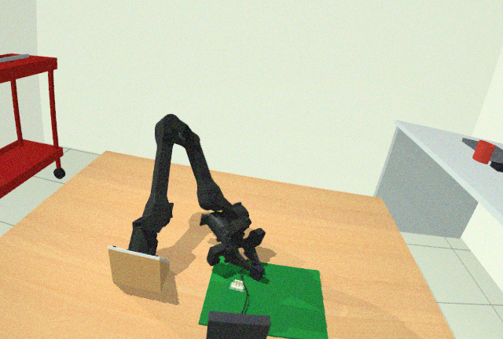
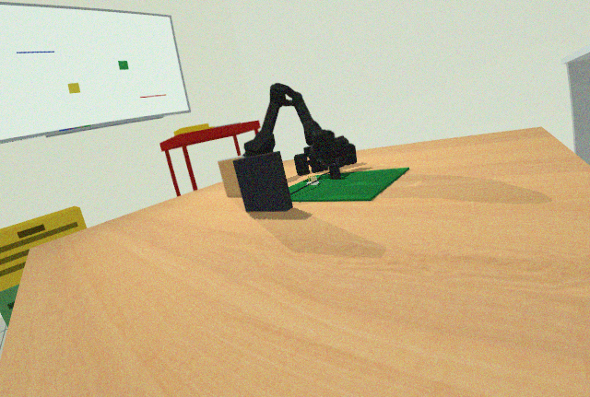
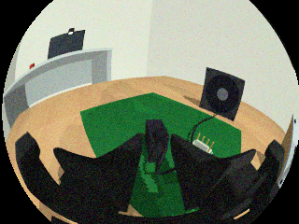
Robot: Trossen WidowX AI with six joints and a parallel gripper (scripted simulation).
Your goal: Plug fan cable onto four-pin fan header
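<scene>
Right now my gripper tip is 10 mm above the dark plug. From my gripper tip the other things lie so: fan (220 mm to the right, 60 mm behind, 20 mm above); then green board (70 mm to the right, 50 mm below, 30 mm ahead); then white four-pin header (50 mm to the right, 50 mm behind, 40 mm below).
</scene>
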